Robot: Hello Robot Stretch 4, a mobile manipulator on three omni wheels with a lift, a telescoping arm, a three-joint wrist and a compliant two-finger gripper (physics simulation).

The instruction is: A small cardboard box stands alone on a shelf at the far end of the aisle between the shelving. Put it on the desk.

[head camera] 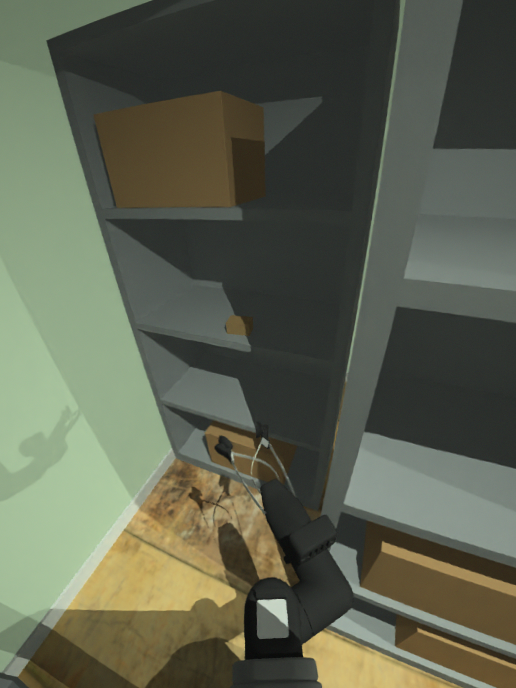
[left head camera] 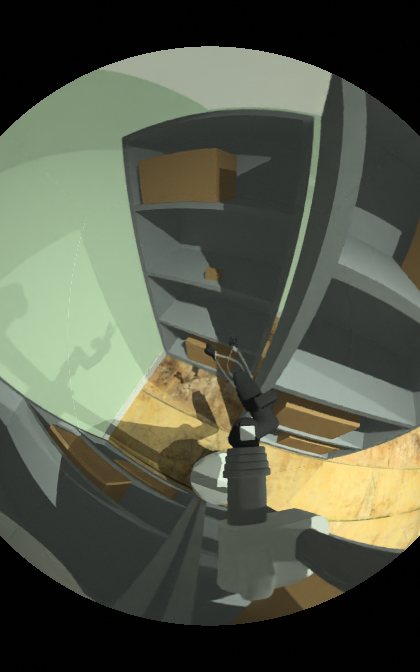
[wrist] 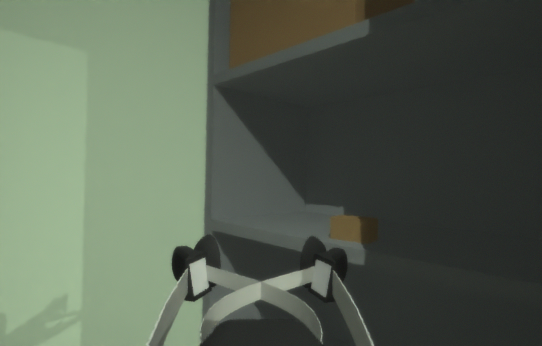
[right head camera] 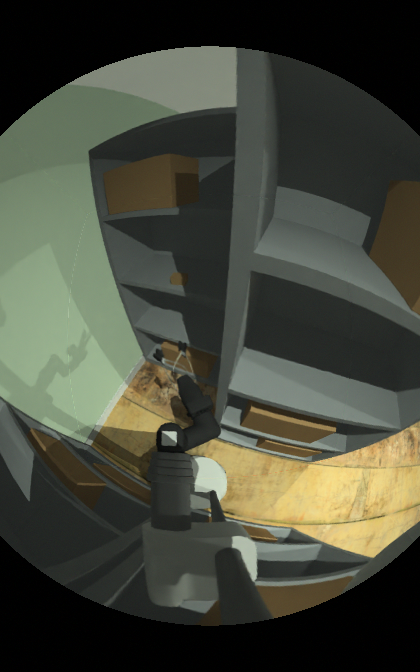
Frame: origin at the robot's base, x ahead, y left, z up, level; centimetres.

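Seen in the pictures: gripper, fingertip midpoint: (head camera: 238, 430) (wrist: 260, 255).
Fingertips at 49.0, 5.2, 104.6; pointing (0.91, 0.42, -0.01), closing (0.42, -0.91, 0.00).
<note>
Pixels of each thing's middle, then the offset from my fingertips to it, as dx, dy, dz. Level surfaces: height alone.
- small cardboard box at the middle of its body: (wrist: 353, 228) (head camera: 239, 325) +55.8, +1.7, -5.7
- middle shelf at its surface level: dz -8.2
- large cardboard box at the middle of its body: (wrist: 316, 21) (head camera: 187, 158) +71.0, +15.8, +51.0
The small cardboard box (head camera: 239, 325) (left head camera: 213, 274) (right head camera: 178, 279) (wrist: 353, 229) stands alone near the front edge of a middle shelf (head camera: 183, 327) in the far grey shelf unit, partly in shadow. My gripper (head camera: 243, 439) (left head camera: 221, 346) (right head camera: 170, 351) (wrist: 260, 255) is open, with nothing between its fingers. In the head camera view it shows below the box, in front of the unit's lower part. In the wrist view the box shows to the upper right of the right fingertip, apart from it. The desk does not show in these views.
A large cardboard box (head camera: 172, 152) (left head camera: 182, 176) (right head camera: 145, 184) sits on a higher shelf of the same unit. Another box (head camera: 219, 441) lies on the bottom shelf, behind the gripper. A green wall (head camera: 44, 277) (wrist: 145, 125) borders the left side. A second shelf unit (head camera: 383, 222) stands close on the right.
</note>
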